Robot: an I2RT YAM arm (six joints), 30 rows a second.
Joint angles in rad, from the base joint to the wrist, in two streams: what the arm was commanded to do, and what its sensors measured. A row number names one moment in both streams.
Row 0, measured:
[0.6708 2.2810 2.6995 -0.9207 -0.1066 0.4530]
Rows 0 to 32, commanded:
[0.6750 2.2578 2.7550 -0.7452 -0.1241 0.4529]
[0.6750 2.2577 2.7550 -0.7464 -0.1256 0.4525]
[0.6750 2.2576 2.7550 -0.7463 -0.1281 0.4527]
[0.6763 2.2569 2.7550 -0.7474 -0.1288 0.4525]
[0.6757 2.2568 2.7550 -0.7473 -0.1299 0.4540]
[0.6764 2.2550 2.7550 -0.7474 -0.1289 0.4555]
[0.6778 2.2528 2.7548 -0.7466 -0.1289 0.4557]
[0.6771 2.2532 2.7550 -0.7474 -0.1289 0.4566]
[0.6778 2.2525 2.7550 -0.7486 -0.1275 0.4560]
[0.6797 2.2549 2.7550 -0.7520 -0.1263 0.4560]
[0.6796 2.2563 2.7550 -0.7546 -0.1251 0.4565]
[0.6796 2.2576 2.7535 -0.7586 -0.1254 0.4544]
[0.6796 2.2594 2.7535 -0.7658 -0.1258 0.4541]
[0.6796 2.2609 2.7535 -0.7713 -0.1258 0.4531]
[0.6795 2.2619 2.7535 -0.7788 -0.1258 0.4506]
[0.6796 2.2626 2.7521 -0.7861 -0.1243 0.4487]
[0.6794 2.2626 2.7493 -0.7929 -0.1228 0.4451]
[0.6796 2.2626 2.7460 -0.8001 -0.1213 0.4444]
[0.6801 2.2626 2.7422 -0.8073 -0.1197 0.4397]
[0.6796 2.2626 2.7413 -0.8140 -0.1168 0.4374]
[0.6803 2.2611 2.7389 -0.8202 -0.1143 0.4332]
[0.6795 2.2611 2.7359 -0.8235 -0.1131 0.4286]
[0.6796 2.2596 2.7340 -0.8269 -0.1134 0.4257]
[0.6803 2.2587 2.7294 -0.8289 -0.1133 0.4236]
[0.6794 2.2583 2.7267 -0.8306 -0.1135 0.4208]
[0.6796 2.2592 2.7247 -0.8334 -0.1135 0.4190]
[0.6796 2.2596 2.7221 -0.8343 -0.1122 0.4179]
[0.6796 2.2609 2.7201 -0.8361 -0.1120 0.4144]
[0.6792 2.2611 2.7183 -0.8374 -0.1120 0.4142]
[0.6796 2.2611 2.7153 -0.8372 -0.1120 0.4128]
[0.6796 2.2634 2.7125 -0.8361 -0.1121 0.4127]
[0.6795 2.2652 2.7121 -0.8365 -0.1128 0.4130]
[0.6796 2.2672 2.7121 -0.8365 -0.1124 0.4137]
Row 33, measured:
[0.6727 2.2814 2.6991 -0.9314 -0.1150 0.4519]
